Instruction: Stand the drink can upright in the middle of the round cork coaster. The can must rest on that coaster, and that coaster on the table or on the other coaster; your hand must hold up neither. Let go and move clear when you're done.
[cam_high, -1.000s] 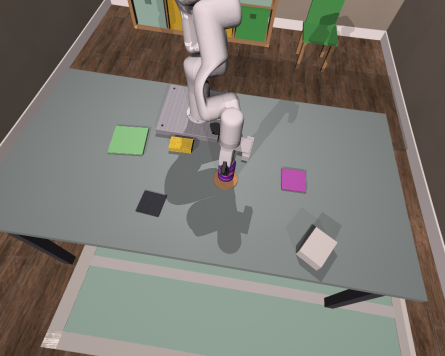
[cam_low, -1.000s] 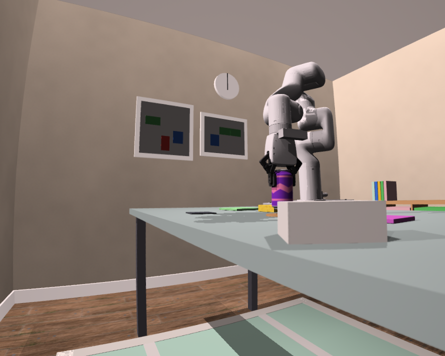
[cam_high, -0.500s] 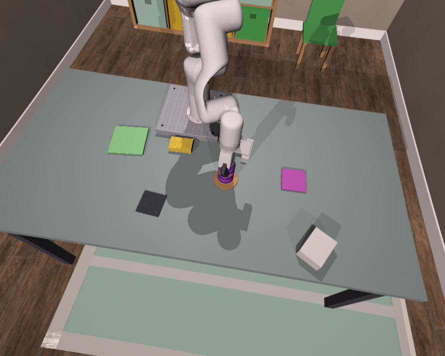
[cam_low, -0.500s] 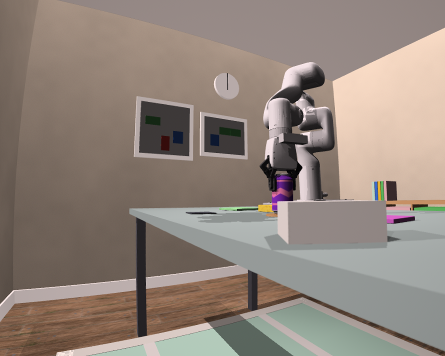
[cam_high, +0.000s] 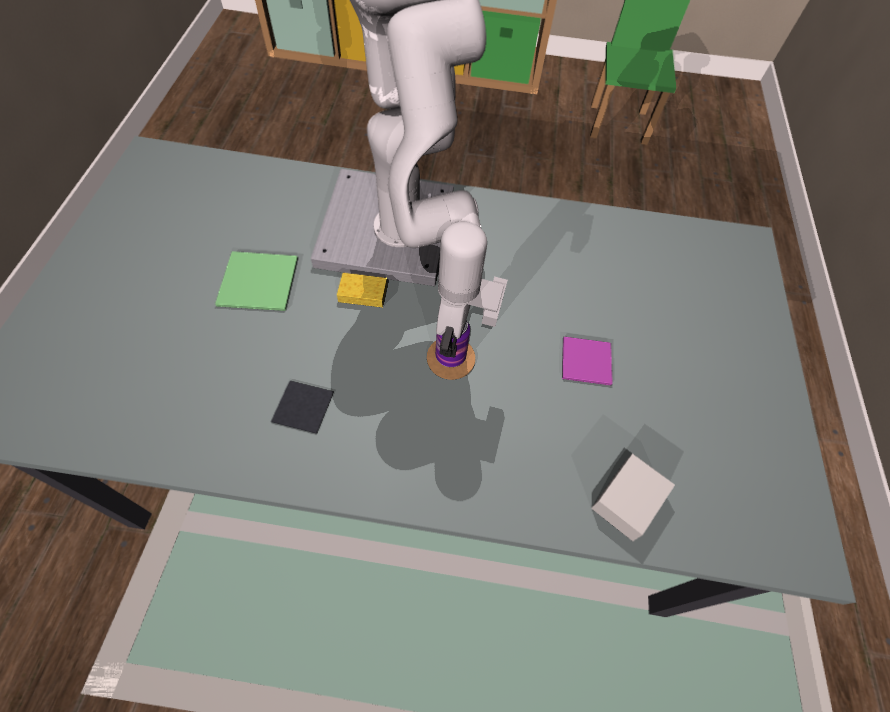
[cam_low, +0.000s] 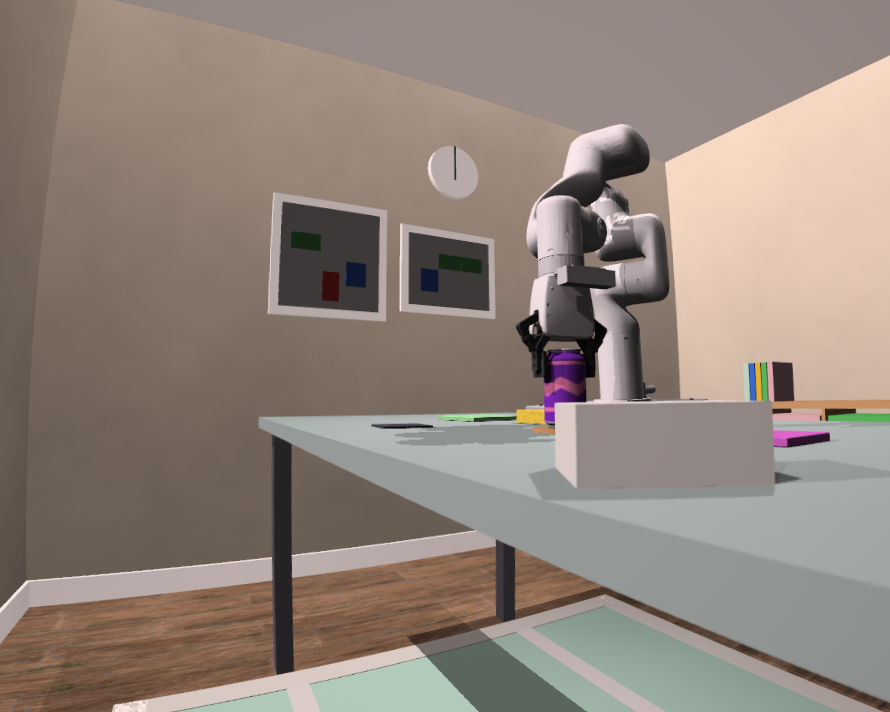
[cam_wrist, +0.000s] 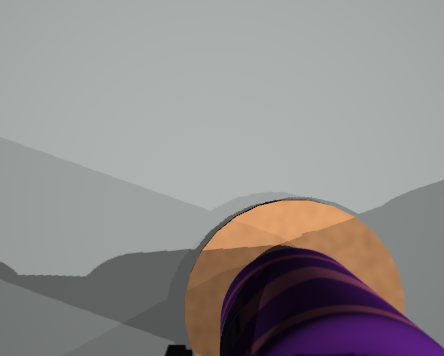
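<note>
My gripper is now 3 cm above the purple drink can. From my hand the other things lie so: round cork coaster (9 cm below); black square coaster (29 cm to the right, 16 cm ahead, 9 cm below); magenta square coaster (30 cm to the left, 9 cm below, 3 cm behind).
</note>
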